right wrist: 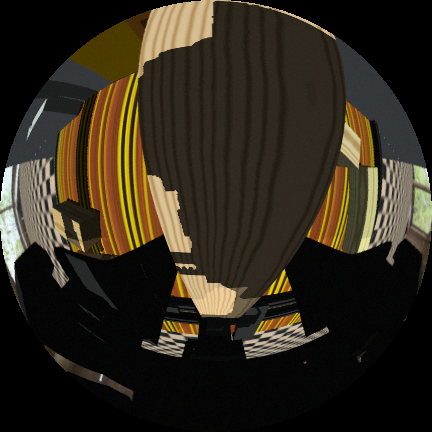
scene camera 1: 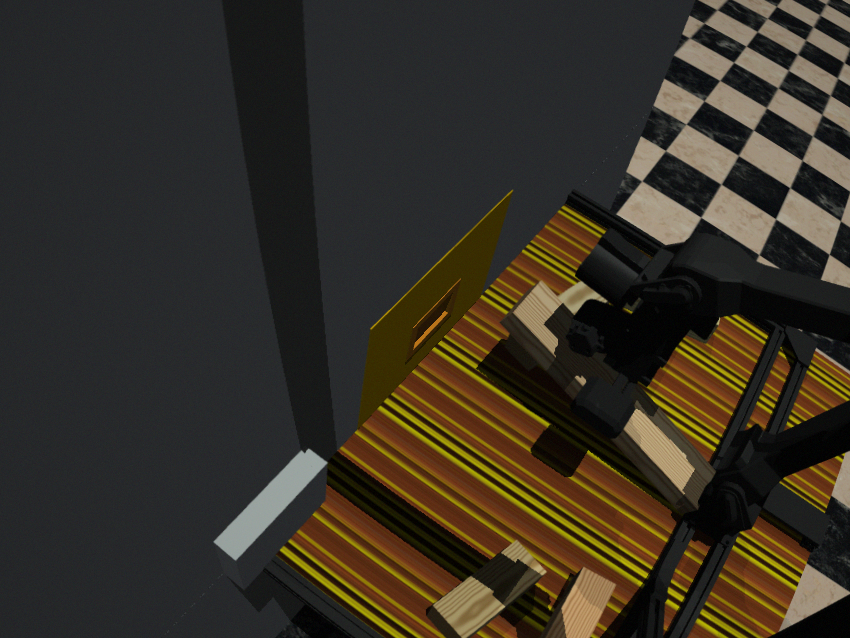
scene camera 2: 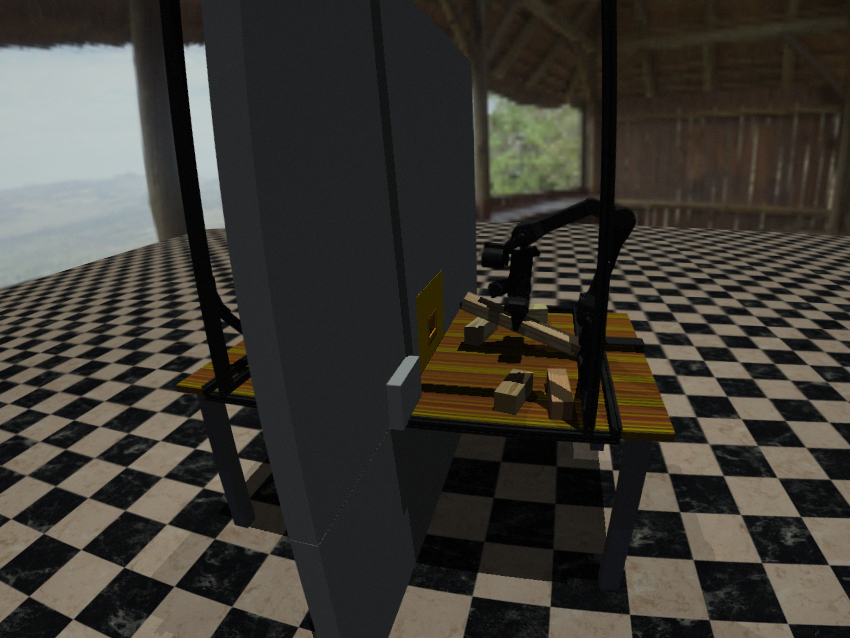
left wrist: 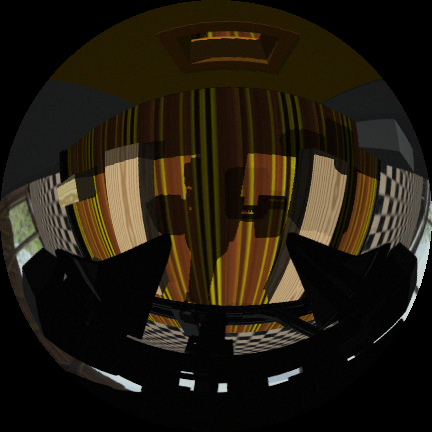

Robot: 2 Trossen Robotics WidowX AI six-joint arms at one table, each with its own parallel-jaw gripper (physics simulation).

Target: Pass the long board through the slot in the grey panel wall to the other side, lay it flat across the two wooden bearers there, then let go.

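Frame: origin at the left arm's base, x right, y ahead, z up, level; metres.
Seen in the pictures: left gripper, between the fingertips: [left wrist: 230,239]; right gripper, between the fingertips: [right wrist: 230,232] [scene camera 2: 516,326]; left arm's base, origin of its link: [left wrist: 213,318]; right arm's base, origin of its link: [right wrist: 214,316] [scene camera 1: 717,516].
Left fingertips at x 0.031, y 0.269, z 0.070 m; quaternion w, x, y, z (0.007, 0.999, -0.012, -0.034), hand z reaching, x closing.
Note:
Pixels of each thing's middle, then the offset from my left fingertips to it. "spot": a spot on its surface instead.
- long board, middle of its body: [right wrist: 230,257] [scene camera 1: 616,402] [scene camera 2: 521,323] dx -0.043, dy +0.453, dz -0.006 m
- slot's brown surround, a spot on its surface: [left wrist: 172,44] spot: dx -0.037, dy +0.162, dz +0.010 m
- yellow plate, a spot on its surface: [scene camera 1: 391,357] spot: dx +0.090, dy +0.215, dz +0.011 m
- pale block, middle of its body: [right wrist: 361,211] [scene camera 2: 520,313] dx -0.298, dy +0.435, dz -0.066 m
- pale grey block, a spot on its surface: [scene camera 1: 271,508] spot: dx +0.317, dy +0.234, dz +0.010 m
The long board [scene camera 1: 662,446] [scene camera 2: 549,334] [right wrist: 240,125] is tilted, its wall-side end high and its other end low beside the dark frame. My right gripper [scene camera 1: 621,385] [scene camera 2: 517,317] [right wrist: 230,232] is shut on its middle. The raised end is apart from the grey panel wall [scene camera 1: 137,206] [scene camera 2: 308,274]; in the right wrist view it hides part of the slot's surround. The slot's brown surround [left wrist: 172,44] sits in a yellow plate [scene camera 1: 391,357] [scene camera 2: 425,302]. In the left wrist view, my left gripper [left wrist: 230,239] is open and empty above two wooden bearers [left wrist: 125,195] [left wrist: 325,190].
Two wooden blocks [scene camera 1: 480,604] [scene camera 1: 583,604] lie on the striped table. Another block [scene camera 2: 478,331] [right wrist: 352,145] lies beside the board, towards the wall, with a pale block [scene camera 2: 538,313] [right wrist: 371,210] near it. A pale grey block [scene camera 1: 271,508] [scene camera 2: 405,391] juts from the wall.

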